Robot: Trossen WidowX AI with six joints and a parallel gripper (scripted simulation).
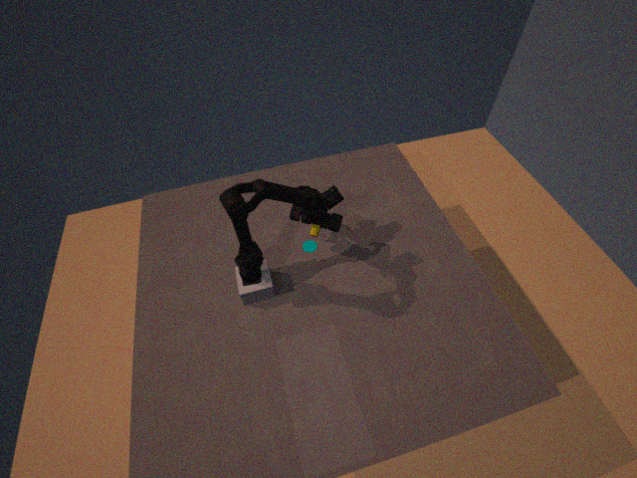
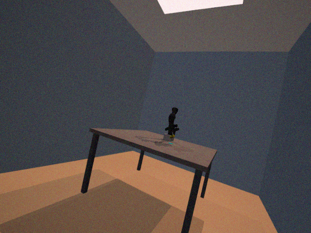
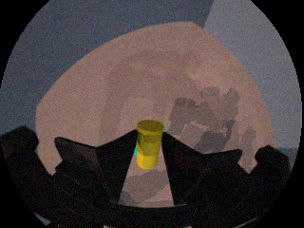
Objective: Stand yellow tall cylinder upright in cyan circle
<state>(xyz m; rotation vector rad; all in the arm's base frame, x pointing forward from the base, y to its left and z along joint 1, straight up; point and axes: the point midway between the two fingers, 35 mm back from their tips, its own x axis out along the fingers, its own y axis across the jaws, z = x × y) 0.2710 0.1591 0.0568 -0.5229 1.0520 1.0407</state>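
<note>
Right now my gripper tip is 4 cm past the cyan circle, 3 cm to the left of it and 11 cm above it. From my gripper tip the other things lie so: yellow tall cylinder (1 cm behind, 2 cm to the right, 1 cm below).
</note>
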